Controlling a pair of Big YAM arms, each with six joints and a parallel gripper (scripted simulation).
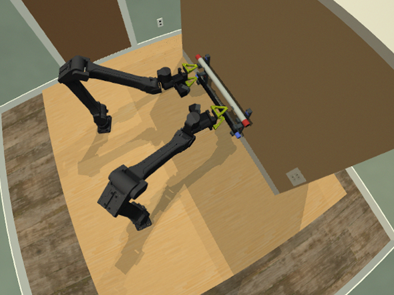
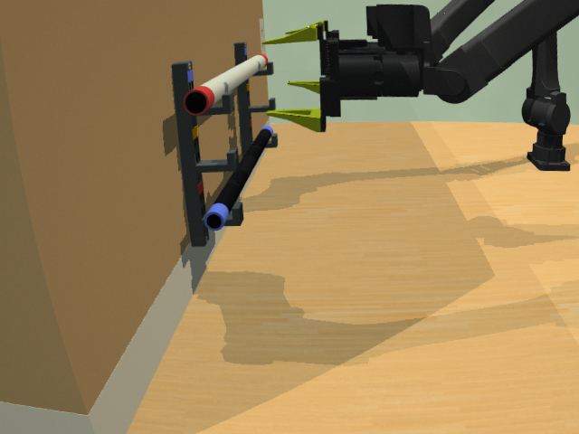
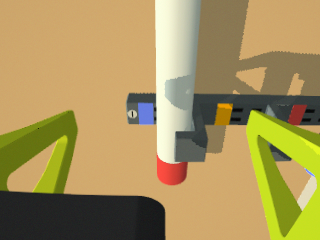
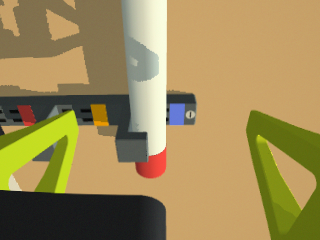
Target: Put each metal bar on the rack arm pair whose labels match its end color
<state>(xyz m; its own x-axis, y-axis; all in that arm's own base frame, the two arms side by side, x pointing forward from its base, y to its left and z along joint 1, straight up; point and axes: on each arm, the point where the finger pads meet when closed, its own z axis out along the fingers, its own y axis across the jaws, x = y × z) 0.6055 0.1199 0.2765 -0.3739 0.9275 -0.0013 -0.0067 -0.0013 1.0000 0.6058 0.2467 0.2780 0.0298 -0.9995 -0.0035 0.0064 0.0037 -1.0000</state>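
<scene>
My right hand is 16 cm above the black bar, 15 cm to the right of it and 7 cm short of it. The rest, counted from my right hand: grey baseboard: 24 cm below, 12 cm to the left, 11 cm ahead; brown wall: 26 cm ahead, 17 cm above, 13 cm to the left.
My left hand is 16 cm above the black bar, 15 cm to the left of it and 7 cm short of it. Also, from my left hand: grey baseboard (24 cm below, 17 cm to the right, 12 cm ahead); then brown wall (27 cm ahead, 17 cm to the right, 17 cm above).
</scene>
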